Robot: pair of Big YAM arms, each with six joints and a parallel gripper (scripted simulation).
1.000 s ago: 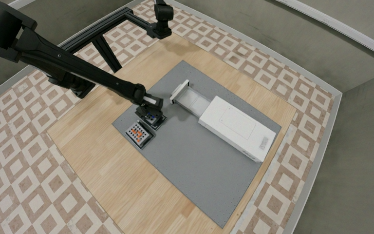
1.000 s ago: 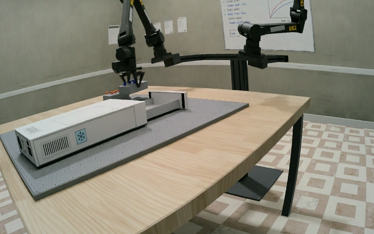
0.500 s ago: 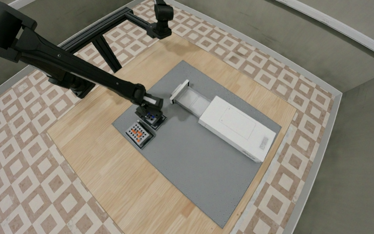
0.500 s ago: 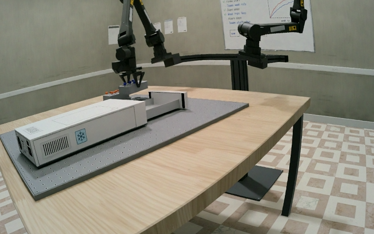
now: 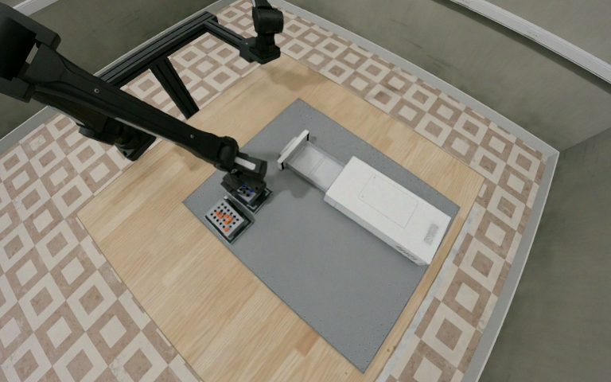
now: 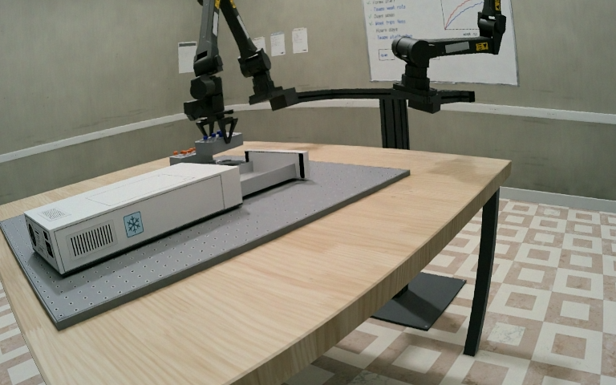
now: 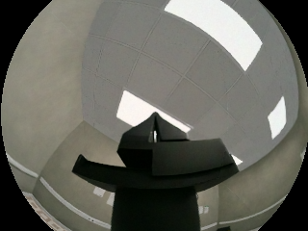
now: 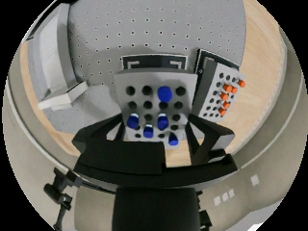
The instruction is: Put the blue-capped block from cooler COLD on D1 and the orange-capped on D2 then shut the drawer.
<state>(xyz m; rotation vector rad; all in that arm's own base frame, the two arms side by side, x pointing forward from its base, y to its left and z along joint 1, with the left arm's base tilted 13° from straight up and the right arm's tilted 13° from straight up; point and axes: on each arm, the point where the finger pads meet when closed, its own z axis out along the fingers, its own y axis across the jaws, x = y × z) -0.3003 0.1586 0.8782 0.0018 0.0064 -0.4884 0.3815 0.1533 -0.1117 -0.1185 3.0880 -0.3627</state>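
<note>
Now: right hand 80 mm above the dark deck slot D1. From my right hand the other things lie so: dark deck slot D2 (140 mm to the right, 80 mm below, 20 mm ahead); then white cooler (290 mm to the left, 280 mm ahead, 50 mm below).
</note>
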